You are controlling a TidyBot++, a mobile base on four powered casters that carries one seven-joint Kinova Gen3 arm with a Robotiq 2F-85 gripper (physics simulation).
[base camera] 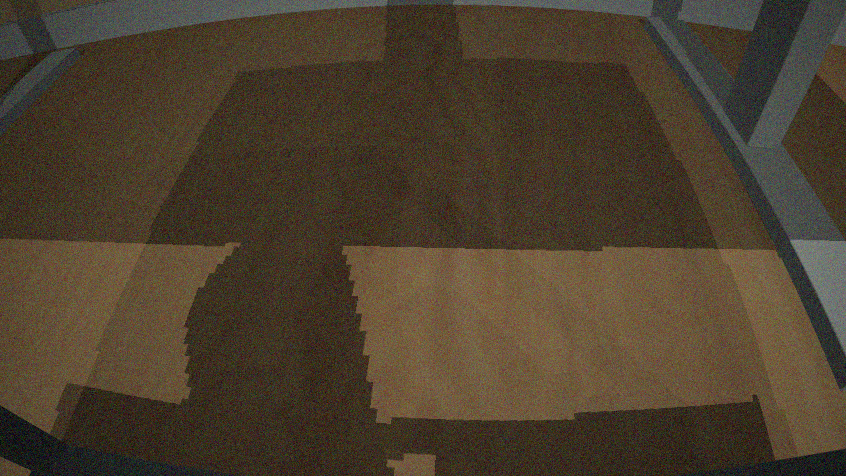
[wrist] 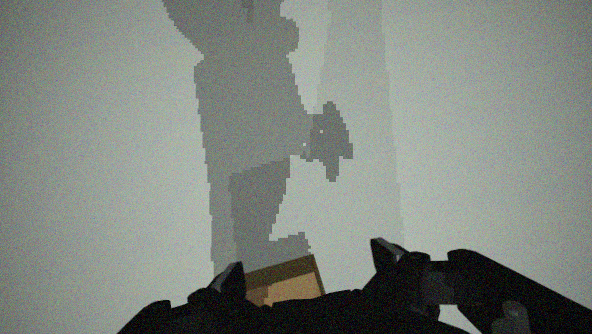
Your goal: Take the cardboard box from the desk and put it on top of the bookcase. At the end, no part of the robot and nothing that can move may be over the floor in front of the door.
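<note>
My gripper is there in the pictures, and a brown cardboard box and a grey desk can be seen along with it.
</note>
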